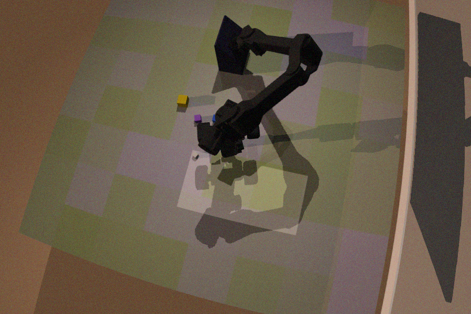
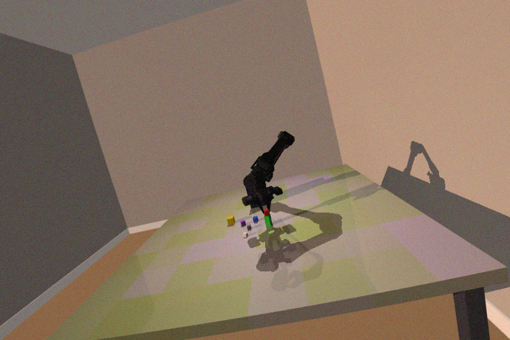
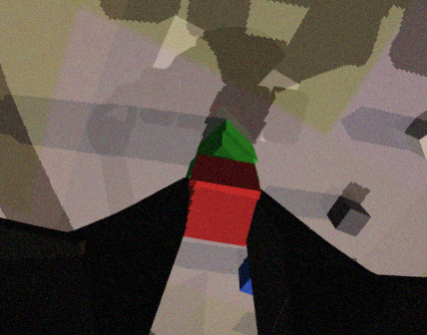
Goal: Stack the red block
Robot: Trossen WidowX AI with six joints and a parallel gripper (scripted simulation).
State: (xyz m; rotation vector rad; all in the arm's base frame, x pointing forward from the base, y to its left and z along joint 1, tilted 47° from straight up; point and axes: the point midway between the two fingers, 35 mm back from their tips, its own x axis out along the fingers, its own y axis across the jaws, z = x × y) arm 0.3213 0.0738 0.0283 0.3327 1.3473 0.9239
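Right now the red block is right at my gripper tip. Round my gripper tip: grey block: 10 cm to the right, 5 cm below; then blue block: 8 cm to the right, 7 cm behind, 5 cm below; then white block: 10 cm to the right, 7 cm ahead, 5 cm below.
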